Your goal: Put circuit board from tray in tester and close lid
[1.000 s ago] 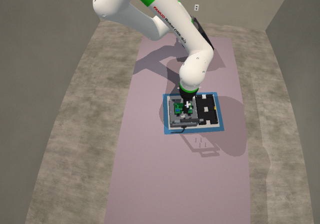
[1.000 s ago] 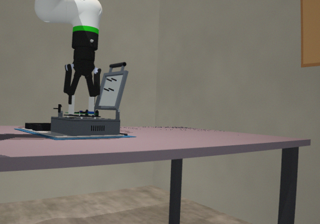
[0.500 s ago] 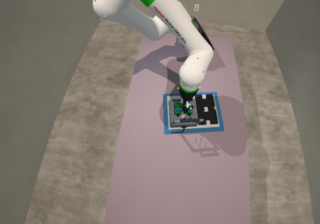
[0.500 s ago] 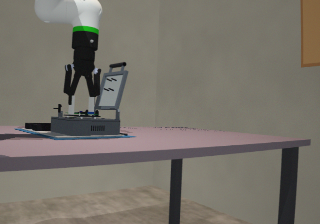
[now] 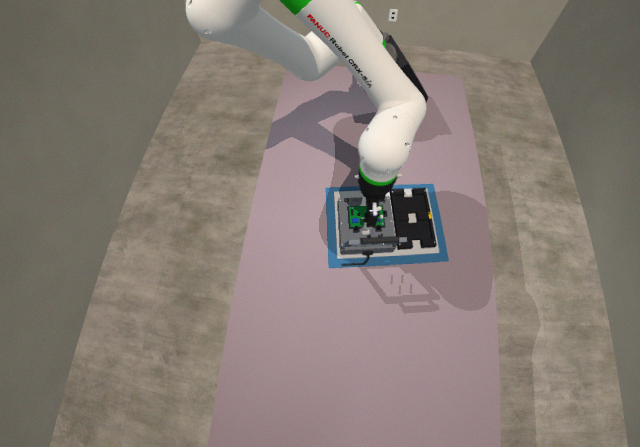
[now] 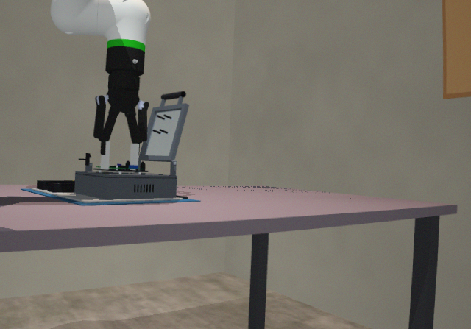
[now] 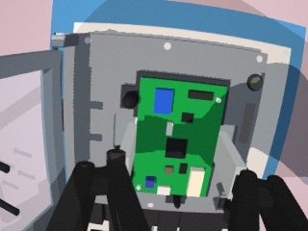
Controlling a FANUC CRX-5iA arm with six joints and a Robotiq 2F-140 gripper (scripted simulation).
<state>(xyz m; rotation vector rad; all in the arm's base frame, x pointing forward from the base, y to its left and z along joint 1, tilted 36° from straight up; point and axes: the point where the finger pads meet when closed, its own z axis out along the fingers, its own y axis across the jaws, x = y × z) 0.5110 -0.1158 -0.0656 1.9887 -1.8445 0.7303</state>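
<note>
Right now my hand is 2 cm above the green circuit board. The rest, counted from my hand: tester lid 12 cm ahead, 9 cm above; latch hook 6 cm behind, 6 cm to the left, 1 cm below; tester 3 cm ahead, 4 cm to the left, 2 cm above.
</note>
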